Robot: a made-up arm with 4 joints. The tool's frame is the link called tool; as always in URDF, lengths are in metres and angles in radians.
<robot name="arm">
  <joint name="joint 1" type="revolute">
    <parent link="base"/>
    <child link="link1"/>
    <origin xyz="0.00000 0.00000 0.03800" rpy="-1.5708 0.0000 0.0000"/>
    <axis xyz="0 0 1"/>
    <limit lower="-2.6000" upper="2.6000"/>
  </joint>
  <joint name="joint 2" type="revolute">
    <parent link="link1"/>
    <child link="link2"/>
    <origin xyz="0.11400 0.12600 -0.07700" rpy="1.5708 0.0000 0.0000"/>
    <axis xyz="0 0 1"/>
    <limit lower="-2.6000" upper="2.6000"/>
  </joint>
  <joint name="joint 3" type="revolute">
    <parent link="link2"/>
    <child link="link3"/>
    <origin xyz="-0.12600 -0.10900 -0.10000" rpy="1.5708 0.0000 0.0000"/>
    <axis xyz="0 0 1"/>
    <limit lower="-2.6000" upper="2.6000"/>
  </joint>
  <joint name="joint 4" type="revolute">
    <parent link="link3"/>
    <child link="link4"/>
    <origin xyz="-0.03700 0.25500 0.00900" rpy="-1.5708 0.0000 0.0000"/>
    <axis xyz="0 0 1"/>
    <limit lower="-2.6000" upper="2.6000"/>
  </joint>
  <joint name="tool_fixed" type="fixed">
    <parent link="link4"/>
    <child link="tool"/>
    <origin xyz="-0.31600 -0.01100 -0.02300"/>
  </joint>
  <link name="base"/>
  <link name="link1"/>
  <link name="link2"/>
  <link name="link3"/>
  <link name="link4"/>
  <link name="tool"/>
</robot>
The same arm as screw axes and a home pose.
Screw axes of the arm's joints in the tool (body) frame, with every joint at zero. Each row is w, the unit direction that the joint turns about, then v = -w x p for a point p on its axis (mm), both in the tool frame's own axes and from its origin. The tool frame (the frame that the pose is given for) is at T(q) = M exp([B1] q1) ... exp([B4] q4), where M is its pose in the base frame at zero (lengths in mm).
B1: w 0 1 0 v 6 0 365
B2: w 0 0 1 v 129 -479 0
B3: w 0 -1 0 v -232 0 -353
B4: w 0 0 1 v 11 -316 0
M: xyz -365 -206 44 (mm) rpy 0 0 0 (deg, as in URDF)
Joint limits (deg, base to tool): -148.97..148.97 -148.97..148.97 -148.97..148.97 -148.97..148.97

